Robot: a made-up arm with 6 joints. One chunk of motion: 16 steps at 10 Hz.
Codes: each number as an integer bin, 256 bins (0 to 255) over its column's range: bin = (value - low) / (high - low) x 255, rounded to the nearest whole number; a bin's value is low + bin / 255 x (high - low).
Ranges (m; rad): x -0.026..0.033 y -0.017..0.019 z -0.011..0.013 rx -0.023..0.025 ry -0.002..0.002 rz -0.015..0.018
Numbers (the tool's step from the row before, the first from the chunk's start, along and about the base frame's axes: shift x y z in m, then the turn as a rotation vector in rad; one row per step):
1: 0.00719 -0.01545 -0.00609 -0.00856 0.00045 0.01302
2: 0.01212 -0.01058 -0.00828 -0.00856 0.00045 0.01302
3: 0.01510 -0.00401 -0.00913 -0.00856 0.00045 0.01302
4: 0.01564 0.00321 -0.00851 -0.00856 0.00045 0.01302
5: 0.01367 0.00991 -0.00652 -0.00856 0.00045 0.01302
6: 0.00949 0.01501 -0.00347 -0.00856 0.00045 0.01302
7: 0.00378 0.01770 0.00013 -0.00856 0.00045 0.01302
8: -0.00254 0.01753 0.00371 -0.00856 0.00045 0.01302
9: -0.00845 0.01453 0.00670 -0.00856 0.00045 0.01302
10: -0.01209 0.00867 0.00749 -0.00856 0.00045 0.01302
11: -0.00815 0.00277 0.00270 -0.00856 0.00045 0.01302
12: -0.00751 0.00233 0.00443 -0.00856 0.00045 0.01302
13: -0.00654 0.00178 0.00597 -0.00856 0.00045 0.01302
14: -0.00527 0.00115 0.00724 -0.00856 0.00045 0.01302
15: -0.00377 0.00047 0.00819 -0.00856 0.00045 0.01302
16: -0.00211 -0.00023 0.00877 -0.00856 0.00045 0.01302
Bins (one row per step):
1: 143 11 52 77 156 217
2: 165 45 29 77 156 217
3: 178 92 20 77 156 217
4: 180 143 26 77 156 217
5: 171 191 48 77 156 217
6: 153 227 80 77 156 217
7: 129 246 118 77 156 217
8: 101 245 156 77 156 217
9: 76 223 188 77 156 217
10: 60 182 196 77 156 217
11: 77 140 146 77 156 217
12: 80 137 164 77 156 217
13: 84 133 180 77 156 217
14: 90 129 194 77 156 217
15: 96 124 204 77 156 217
16: 103 119 210 77 156 217

